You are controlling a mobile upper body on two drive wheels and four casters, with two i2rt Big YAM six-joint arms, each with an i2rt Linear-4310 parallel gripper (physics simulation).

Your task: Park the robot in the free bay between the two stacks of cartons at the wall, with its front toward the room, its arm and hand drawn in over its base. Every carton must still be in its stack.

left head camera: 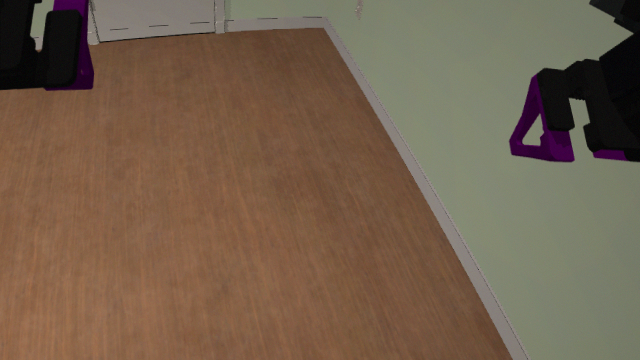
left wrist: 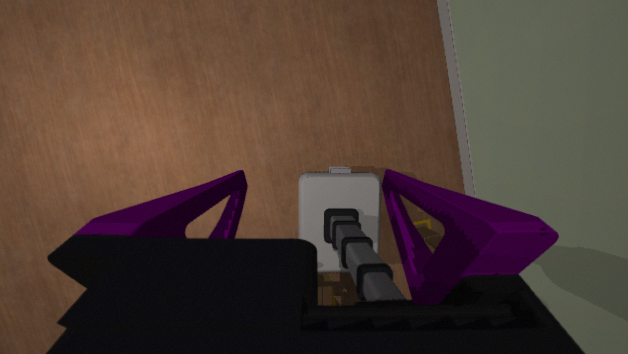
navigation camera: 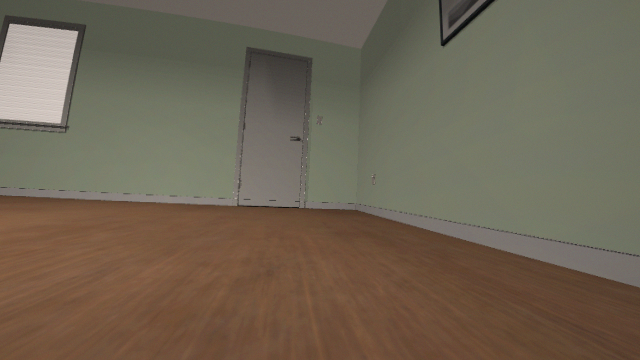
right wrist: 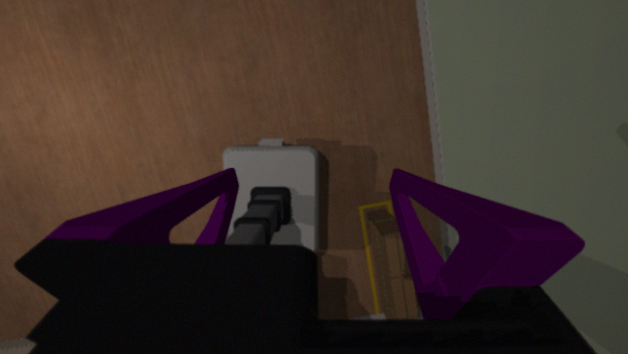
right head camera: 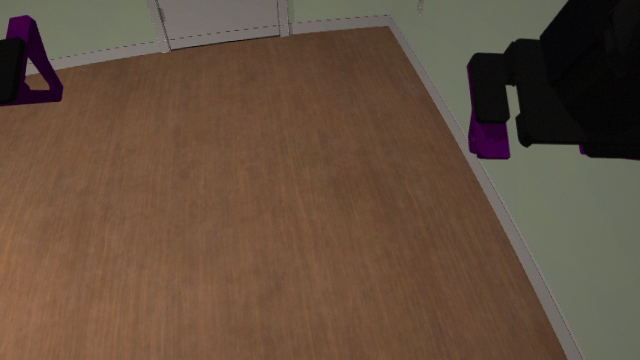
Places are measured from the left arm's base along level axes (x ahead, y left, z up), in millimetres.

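Pixels of known places: left gripper, fingertip midpoint: (left head camera: pixel 31 84) (left wrist: pixel 314 177) (right head camera: pixel 17 98); right gripper, fingertip midpoint: (left head camera: pixel 554 149) (right wrist: pixel 314 177) (right head camera: pixel 527 145).
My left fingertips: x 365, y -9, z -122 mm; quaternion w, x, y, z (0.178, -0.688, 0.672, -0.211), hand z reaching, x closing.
Behind a point stands the place of what it marks.
The pale base (left wrist: pixel 340 192) @(z -1150, x 205, y -221 mm) (right wrist: pixel 270 165) @(z -1150, x 220, y -227 mm) shows below both wrists. In the right wrist view, cartons (right wrist: pixel 395 262) @(z -1050, x -282, y -892 mm) stand inside a yellow floor outline (right wrist: pixel 368 250) @(z -1408, x -408, y -846 mm), right of the base and apart from it. In the left wrist view, part of a carton (left wrist: pixel 427 234) @(z -1268, x -115, y -870 mm) shows through the finger's opening, and more brown cartons (left wrist: pixel 326 295) @(z -1050, x -388, y -129 mm) show behind the base, partly hidden by the gripper. Both stacks are largely hidden, and I cannot tell whether all cartons are stacked. My left gripper (left wrist: pixel 314 177) @(z -122, x 365, y -9 mm) and right gripper (right wrist: pixel 314 170) @(z -144, x 328, y -452 mm) (left head camera: pixel 584 155) are open and empty, held out high.
A green wall (left head camera: pixel 475 125) @(z -886, x 1215, y -1061 mm) (navigation camera: pixel 500 140) @(z -895, x 1139, y -1077 mm) with a pale baseboard (left head camera: pixel 430 190) @(z -1339, x 1254, y -1040 mm) (navigation camera: pixel 500 242) @(z -1376, x 1133, y -1064 mm) runs along the right. A closed door (navigation camera: pixel 272 130) @(z -411, x 2607, y 452 mm) and a window (navigation camera: pixel 37 72) @(z 31, x 2079, y 3154 mm) are in the far wall. A framed picture (navigation camera: pixel 462 15) @(z -85, x 1276, y -1025 mm) hangs at the upper right.
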